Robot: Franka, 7 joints.
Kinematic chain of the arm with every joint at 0, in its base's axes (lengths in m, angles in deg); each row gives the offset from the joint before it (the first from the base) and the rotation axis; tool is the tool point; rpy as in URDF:
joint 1: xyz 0 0 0.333 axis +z
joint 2: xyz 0 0 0 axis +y
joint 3: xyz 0 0 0.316 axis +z
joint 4: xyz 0.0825 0 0 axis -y
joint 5: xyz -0.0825 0 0.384 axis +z
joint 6: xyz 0 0 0 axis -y
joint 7: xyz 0.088 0 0 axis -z
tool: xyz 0 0 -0.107 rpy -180 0 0
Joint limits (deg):
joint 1: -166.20..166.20
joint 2: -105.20..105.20
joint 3: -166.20..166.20
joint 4: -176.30..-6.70
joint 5: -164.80..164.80
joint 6: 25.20..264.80
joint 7: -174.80..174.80
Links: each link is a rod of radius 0.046 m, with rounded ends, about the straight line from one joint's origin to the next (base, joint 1, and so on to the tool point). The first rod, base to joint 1, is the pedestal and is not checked.
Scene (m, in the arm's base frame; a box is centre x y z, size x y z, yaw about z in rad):
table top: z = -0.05
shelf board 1: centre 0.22 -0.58 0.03 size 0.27 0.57 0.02 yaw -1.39
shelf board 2: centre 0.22 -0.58 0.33 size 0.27 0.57 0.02 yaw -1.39
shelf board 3: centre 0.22 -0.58 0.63 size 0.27 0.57 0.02 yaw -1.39
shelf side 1: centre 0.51 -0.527 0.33 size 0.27 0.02 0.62 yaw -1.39
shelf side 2: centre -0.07 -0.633 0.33 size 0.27 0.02 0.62 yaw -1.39
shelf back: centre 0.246 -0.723 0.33 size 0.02 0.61 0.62 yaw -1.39
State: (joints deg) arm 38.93 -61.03 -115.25 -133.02 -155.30 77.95 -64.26
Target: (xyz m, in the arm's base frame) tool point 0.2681 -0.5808 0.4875
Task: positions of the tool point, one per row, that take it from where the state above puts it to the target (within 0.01 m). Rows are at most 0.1 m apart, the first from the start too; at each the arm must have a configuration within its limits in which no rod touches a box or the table.
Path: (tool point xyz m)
1: 0.0771 -0.4713 0.1662
2: 0.0649 -0.4047 0.1656
3: 0.0495 -0.3337 0.1638
4: 0.1220 -0.3452 0.2259
5: 0.1774 -0.3408 0.3048
6: 0.2096 -0.3215 0.3945
7: 0.2147 -0.2888 0.4875
8: 0.2444 -0.3667 0.4813
9: 0.2642 -0.4433 0.4721
10: 0.2718 -0.5159 0.4706
11: 0.2680 -0.5808 0.4875

